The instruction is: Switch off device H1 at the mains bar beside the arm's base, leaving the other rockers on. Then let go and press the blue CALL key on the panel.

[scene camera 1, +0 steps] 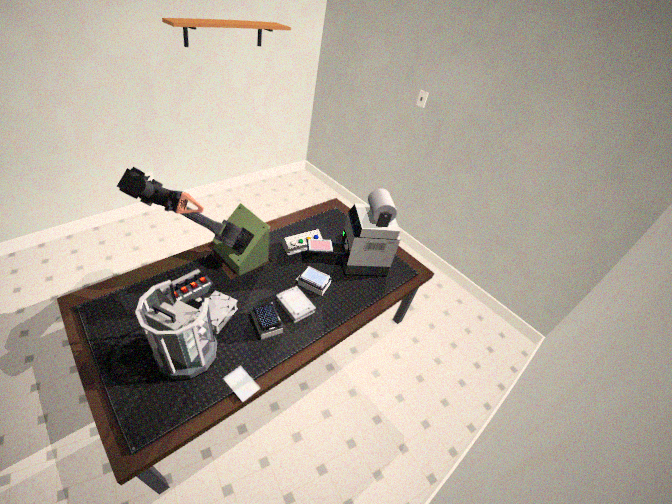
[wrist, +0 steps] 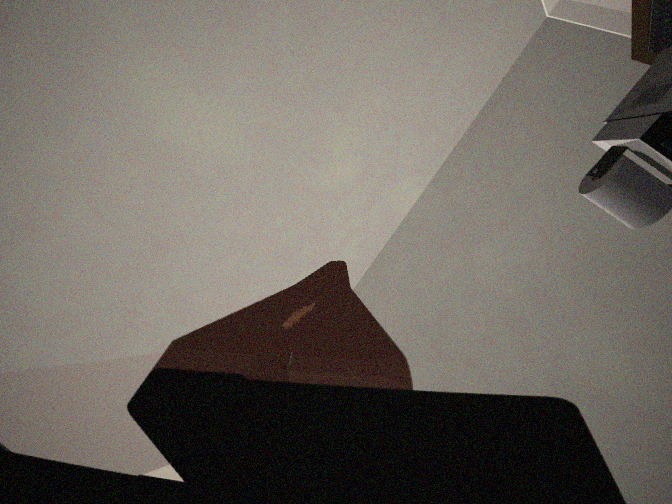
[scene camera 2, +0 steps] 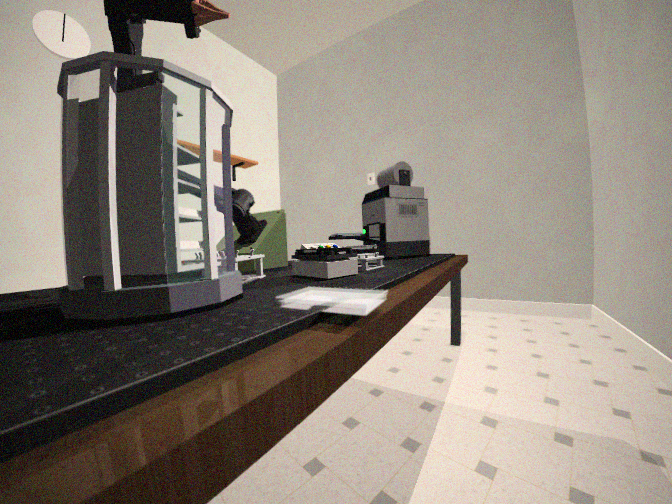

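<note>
The mains bar (scene camera 1: 191,285) is a grey strip with several red rockers. It lies on the table behind the glass tower, near the arm's base; I cannot read its labels. The key panel (scene camera 1: 301,240) (scene camera 2: 324,250) lies at the back of the table, with the blue key (scene camera 1: 316,236) at its right end. My gripper (scene camera 1: 191,204) (scene camera 2: 210,7) (wrist: 336,266) is shut and empty. It hangs high in the air over the table's back left edge, far from both. The wrist view shows only walls past the orange fingertips.
A glass-walled tower (scene camera 1: 174,332) (scene camera 2: 146,179) stands front left. A green wedge box (scene camera 1: 250,243) sits by the arm's base. A grey device with a paper roll (scene camera 1: 374,244) (scene camera 2: 397,219) (wrist: 624,195) stands back right. Three flat plates (scene camera 1: 295,302) lie mid-table. A white sheet (scene camera 1: 241,383) (scene camera 2: 331,300) overhangs the front edge.
</note>
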